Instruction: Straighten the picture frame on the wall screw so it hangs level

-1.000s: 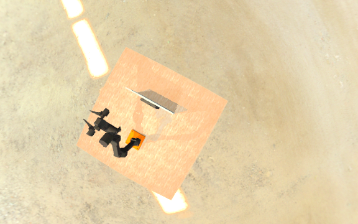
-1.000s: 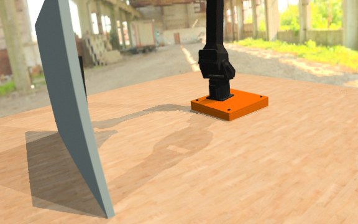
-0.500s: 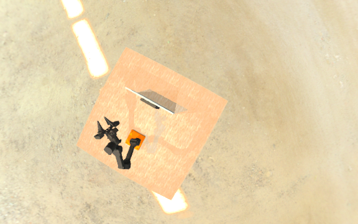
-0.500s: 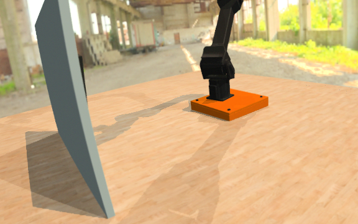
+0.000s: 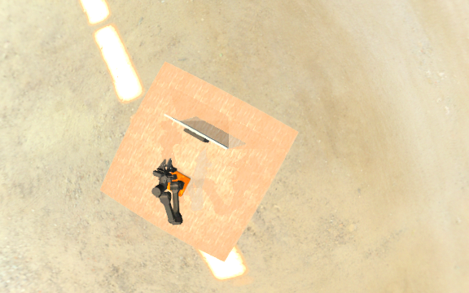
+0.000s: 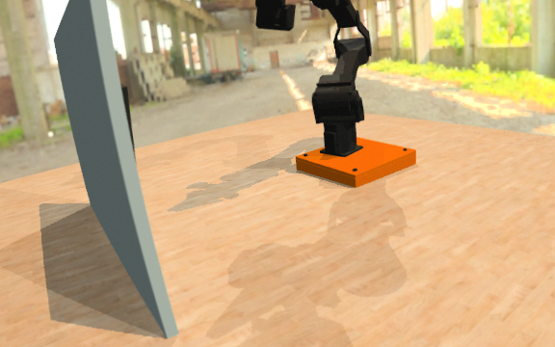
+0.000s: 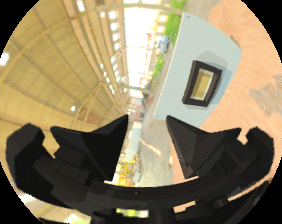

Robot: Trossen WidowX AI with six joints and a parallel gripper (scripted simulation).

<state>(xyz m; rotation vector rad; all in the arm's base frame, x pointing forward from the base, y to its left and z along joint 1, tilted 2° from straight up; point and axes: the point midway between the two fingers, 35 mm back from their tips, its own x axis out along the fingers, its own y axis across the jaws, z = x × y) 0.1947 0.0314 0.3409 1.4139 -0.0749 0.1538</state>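
Now: the picture frame 200 mm below my gripper tip, 190 mm ahead of it and 80 mm to the right of it. The rest, counted from my gripper tip: grey wall panel (210 mm below, 200 mm ahead, 90 mm to the right).
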